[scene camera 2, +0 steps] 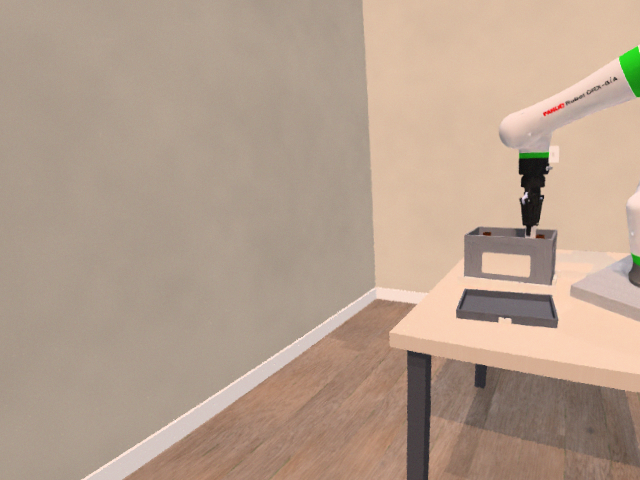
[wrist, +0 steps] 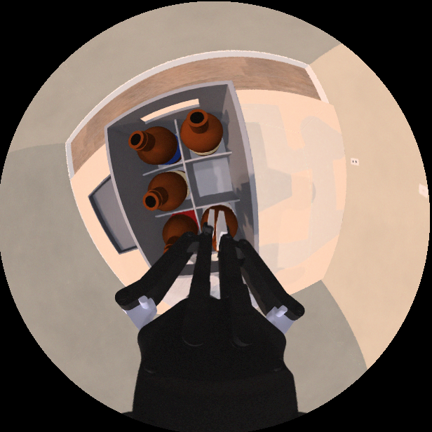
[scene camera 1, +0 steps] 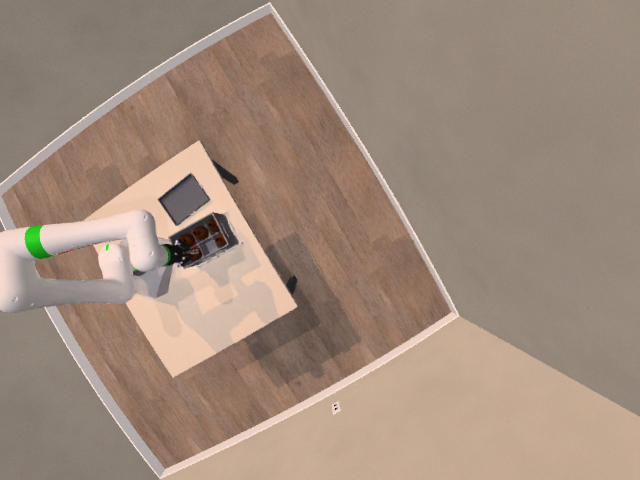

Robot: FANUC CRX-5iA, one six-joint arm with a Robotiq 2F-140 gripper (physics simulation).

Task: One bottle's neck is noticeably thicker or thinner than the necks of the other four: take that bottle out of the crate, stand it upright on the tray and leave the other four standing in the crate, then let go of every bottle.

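Places are measured from the arm's base along level axes (x ahead, y left, z up), in metres.
Pixels of known places: gripper, fingertip midpoint: (scene camera 1: 196,251).
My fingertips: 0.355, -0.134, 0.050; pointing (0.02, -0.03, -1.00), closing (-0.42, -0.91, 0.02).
For each thing: its middle in the pictures, then the offset to it from my fingertips, as dx, dy, dz. "spot": a spot on its surface instead. Level surfaces: height alone.
- grey crate, body centre: (scene camera 2: 510,257) (scene camera 1: 205,240) +0.058, +0.032, -0.041
- tray, surface spot: (scene camera 2: 506,304) spot: +0.041, +0.282, -0.123
- table, surface height: dz -0.129
The grey crate (scene camera 1: 230,231) (scene camera 2: 472,260) (wrist: 241,165) holds five brown bottles. In the wrist view, a blue-labelled bottle (wrist: 159,145) and a cream-labelled bottle (wrist: 202,134) stand in the far row. Another bottle (wrist: 170,189) is in the middle left compartment. A red-labelled bottle (wrist: 179,227) is near left, its neck partly hidden by the gripper. The fifth bottle (wrist: 232,222) is near right, its neck hidden behind the fingers. My gripper (scene camera 1: 194,251) (scene camera 2: 530,234) (wrist: 214,217) points down over this bottle, shut and empty, fingertips at the crate's top. The tray (scene camera 1: 184,199) (scene camera 2: 506,304) (wrist: 111,215) holds no bottle.
The crate's middle right compartment (wrist: 212,178) is empty, between thin dividers. High crate walls surround the bottles. The tray lies beside the crate on the table (scene camera 1: 217,325) (scene camera 2: 429,330). The robot's base stands on a grey plate (scene camera 2: 604,289) near the crate.
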